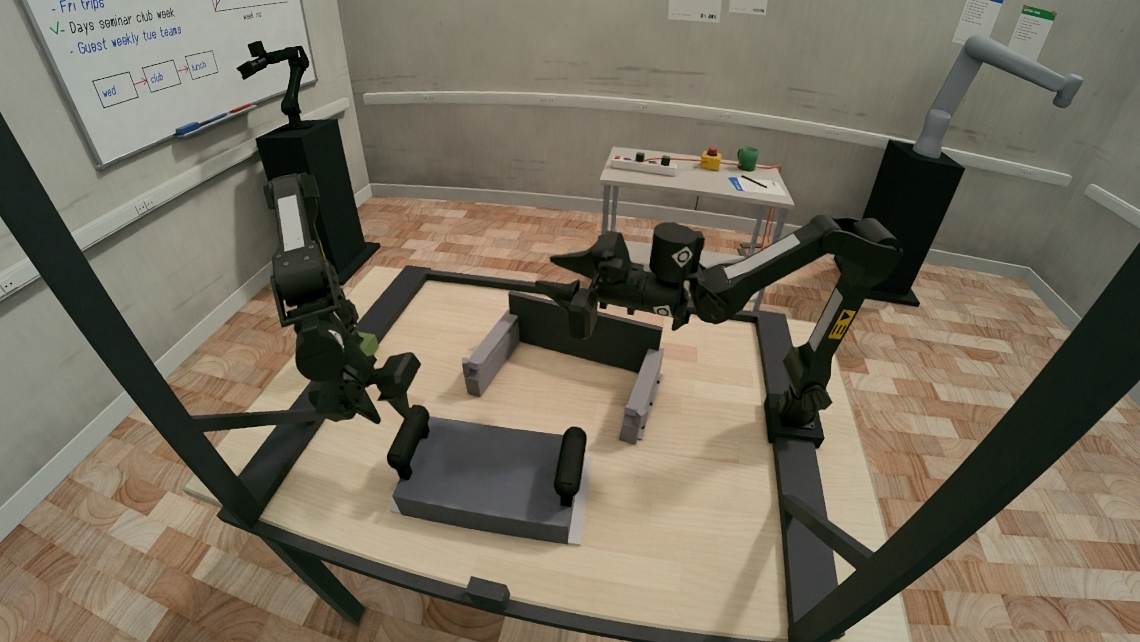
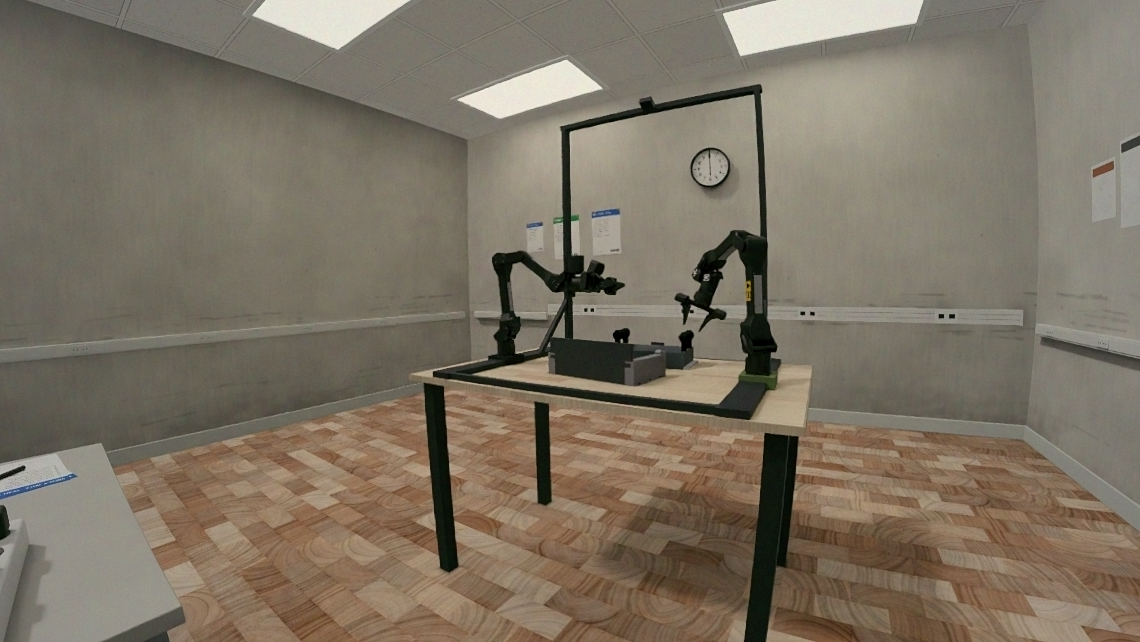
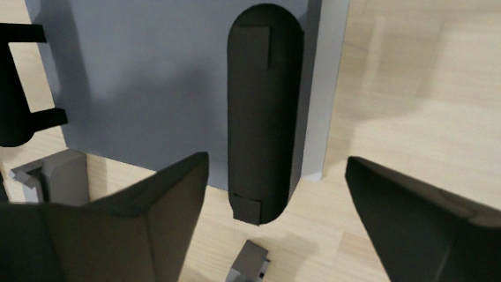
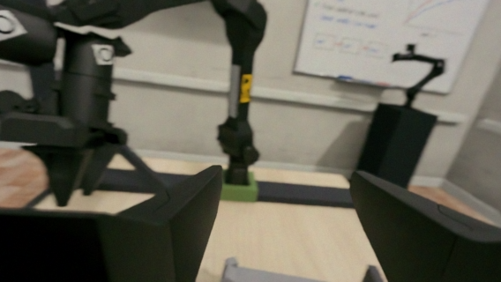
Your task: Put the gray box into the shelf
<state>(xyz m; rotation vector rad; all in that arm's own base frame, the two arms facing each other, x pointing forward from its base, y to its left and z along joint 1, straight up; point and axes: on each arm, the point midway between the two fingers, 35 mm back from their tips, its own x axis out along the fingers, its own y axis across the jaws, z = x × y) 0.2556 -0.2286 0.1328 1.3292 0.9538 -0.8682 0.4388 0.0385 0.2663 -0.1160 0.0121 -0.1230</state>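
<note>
My right gripper is now 240 mm above the gray box, 190 mm past it and 80 mm to the right of it. From my right hand the other things lie so: dark back plate: 210 mm below, 150 mm ahead, 10 mm to the right.
Right now my left hand is 10 mm short of the gray box, 160 mm to the left of it and 110 mm above it. Round my left hand: dark back plate: 350 mm ahead, 240 mm to the right, 90 mm below.
</note>
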